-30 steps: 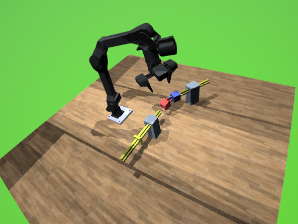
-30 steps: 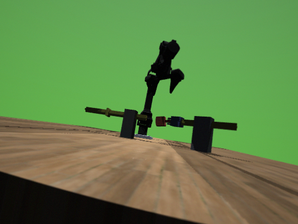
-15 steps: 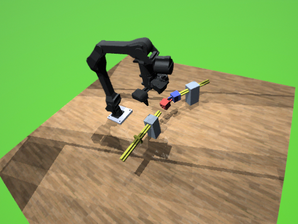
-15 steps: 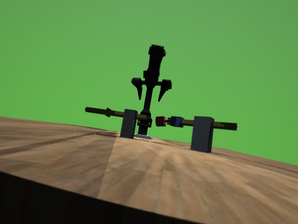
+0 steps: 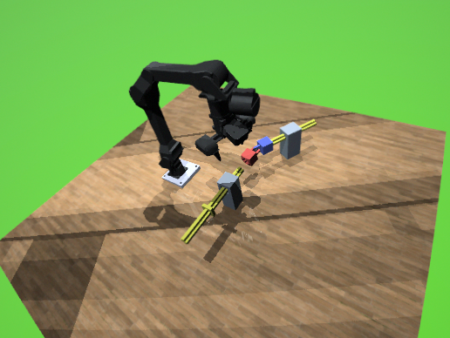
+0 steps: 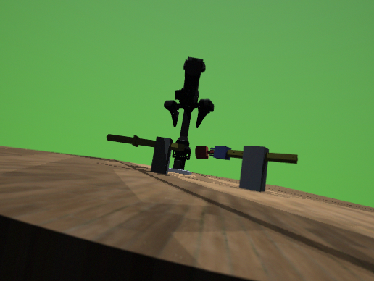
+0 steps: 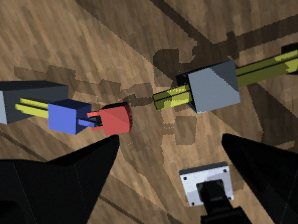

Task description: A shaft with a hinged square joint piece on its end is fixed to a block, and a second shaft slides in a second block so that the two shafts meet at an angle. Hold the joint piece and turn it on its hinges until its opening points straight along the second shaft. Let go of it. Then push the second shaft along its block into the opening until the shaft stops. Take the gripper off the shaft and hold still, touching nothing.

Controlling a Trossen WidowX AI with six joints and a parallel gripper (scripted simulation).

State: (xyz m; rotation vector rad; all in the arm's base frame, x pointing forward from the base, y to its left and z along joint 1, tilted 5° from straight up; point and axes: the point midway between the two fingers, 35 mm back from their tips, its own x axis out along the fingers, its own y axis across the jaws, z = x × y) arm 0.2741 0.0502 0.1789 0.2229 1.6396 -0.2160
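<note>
The red joint piece lies 8 cm to the left of my gripper tip, 8 cm below it and 2 cm ahead of it.
</note>
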